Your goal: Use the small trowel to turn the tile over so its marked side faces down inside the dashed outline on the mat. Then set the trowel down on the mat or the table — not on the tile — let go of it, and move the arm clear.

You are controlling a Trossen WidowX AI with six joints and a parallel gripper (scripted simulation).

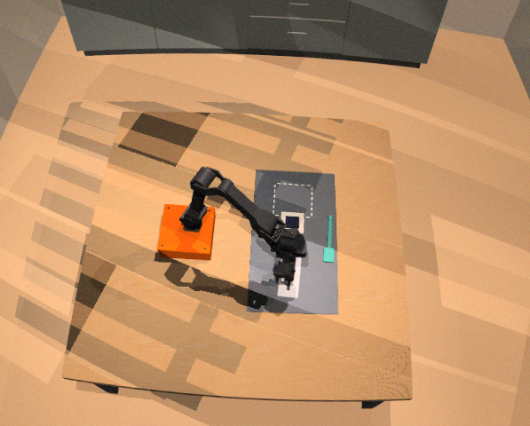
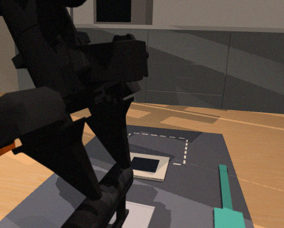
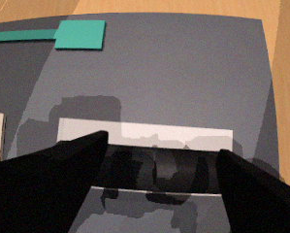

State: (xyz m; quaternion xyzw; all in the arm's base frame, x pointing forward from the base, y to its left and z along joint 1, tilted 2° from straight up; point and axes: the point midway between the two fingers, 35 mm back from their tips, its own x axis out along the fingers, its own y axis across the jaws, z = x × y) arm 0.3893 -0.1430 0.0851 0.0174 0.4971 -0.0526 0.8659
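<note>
My gripper tip is 17 cm to the right of the grey mat, 12 cm above it and 1 cm past it. Round my gripper tip: teal flat tool: 15 cm to the left, 13 cm ahead, 10 cm below; tile: 23 cm to the left, 10 cm below, 2 cm behind.
</note>
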